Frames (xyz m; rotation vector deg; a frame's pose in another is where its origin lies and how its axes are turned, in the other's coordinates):
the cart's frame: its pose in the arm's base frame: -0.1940 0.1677 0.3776 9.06 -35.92 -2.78
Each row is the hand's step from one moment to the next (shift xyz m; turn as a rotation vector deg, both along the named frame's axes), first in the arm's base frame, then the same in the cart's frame.
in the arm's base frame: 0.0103 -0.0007 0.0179 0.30 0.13 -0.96
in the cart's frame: 0.0188 0.0022 0.0083 -0.33 -0.03 -0.96
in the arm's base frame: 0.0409 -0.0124 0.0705 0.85 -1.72 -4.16
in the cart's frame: 0.0752 -0.0009 0.0339 -1.57 -2.37 -3.59
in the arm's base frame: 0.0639 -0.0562 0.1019 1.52 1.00 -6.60
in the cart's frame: 0.1161 -0.0391 0.0512 -2.69 -0.09 -6.29
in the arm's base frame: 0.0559 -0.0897 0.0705 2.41 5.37 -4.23
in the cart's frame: 0.0945 -0.0772 0.0353 -1.00 4.61 -5.50
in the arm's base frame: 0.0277 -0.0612 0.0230 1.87 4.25 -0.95
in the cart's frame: 0.0415 -0.0567 0.0102 0.57 4.04 -2.42
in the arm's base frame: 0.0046 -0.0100 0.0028 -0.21 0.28 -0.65
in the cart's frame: 0.0063 -0.0094 0.0009 -0.57 0.17 -0.43
